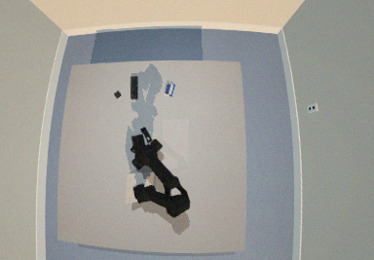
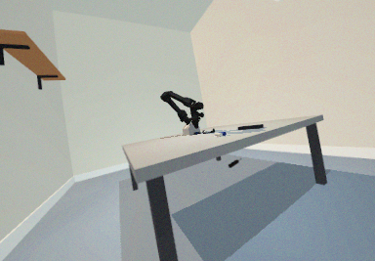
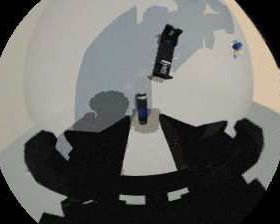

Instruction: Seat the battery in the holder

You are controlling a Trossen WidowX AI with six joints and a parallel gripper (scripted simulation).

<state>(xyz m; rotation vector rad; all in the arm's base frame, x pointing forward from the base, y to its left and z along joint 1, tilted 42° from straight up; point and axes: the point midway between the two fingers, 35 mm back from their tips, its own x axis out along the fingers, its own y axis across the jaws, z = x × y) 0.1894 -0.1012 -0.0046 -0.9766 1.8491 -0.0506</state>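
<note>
Now: the battery 40 mm below my gripper tip. Round my gripper tip: white blister card (400 mm ahead, 160 mm to the right, 40 mm below); then black remote (450 mm ahead, 80 mm to the left, 40 mm below); then screwdriver (390 mm ahead, 50 mm to the right, 240 mm below).
</note>
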